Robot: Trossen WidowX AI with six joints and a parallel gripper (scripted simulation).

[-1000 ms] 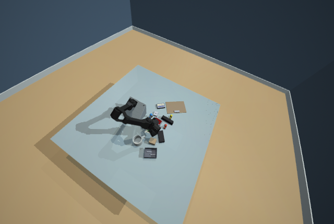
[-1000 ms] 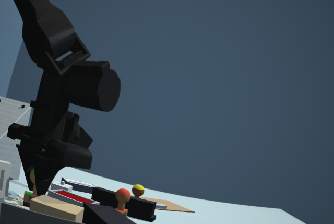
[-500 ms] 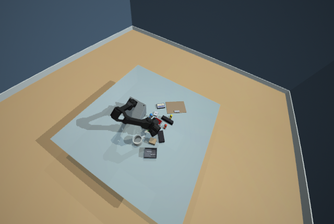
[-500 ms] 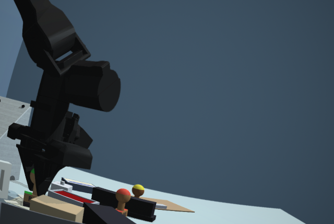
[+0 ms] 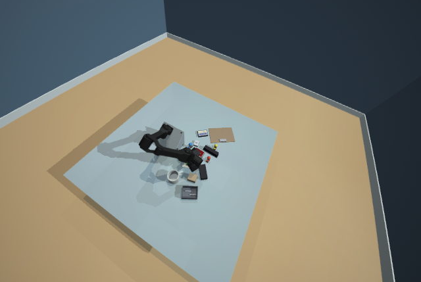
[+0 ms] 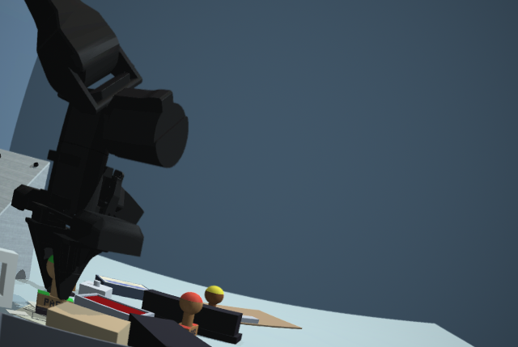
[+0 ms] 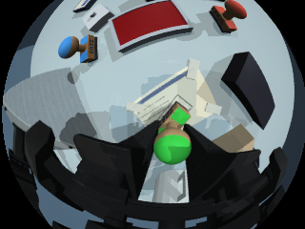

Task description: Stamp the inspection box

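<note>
Now: gripper tip 30 mm above the inspection card, 10 mm to the right of it and 10 mm short of it. Round my gripper tip: red ink pad: 130 mm to the left, 30 mm below, 10 mm ahead; green-topped pass stamp: right at my gripper tip; tan block: 90 mm ahead, 80 mm to the right, 10 mm below.
</note>
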